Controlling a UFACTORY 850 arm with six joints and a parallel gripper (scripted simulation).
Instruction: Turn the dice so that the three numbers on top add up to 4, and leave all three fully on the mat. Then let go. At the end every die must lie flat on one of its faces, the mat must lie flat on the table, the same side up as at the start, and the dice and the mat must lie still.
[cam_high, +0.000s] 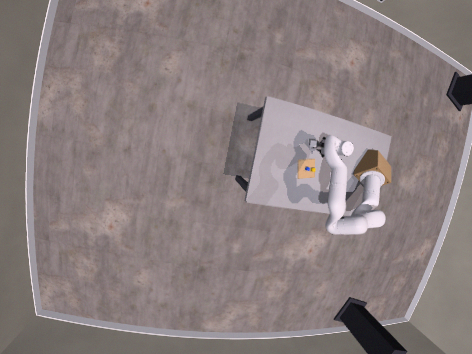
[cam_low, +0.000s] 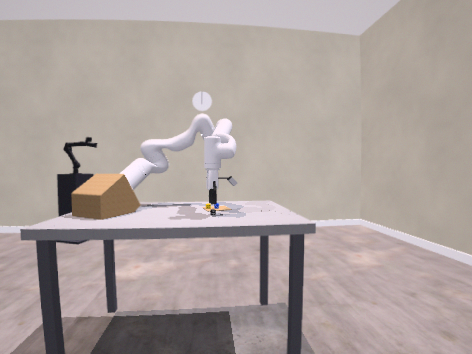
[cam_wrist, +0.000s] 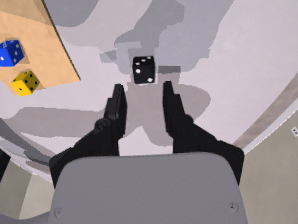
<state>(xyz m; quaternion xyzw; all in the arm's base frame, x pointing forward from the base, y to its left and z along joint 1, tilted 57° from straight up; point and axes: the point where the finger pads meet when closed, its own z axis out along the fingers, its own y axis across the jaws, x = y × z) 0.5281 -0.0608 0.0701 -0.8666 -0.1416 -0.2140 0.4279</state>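
The black die is 6 cm below my hand. The rest, counted from my hand: yellow die (15 cm to the left, 7 cm behind, 6 cm below); then tan mat (17 cm to the left, 7 cm below, 3 cm behind); then blue die (17 cm to the left, 6 cm below, 3 cm behind).
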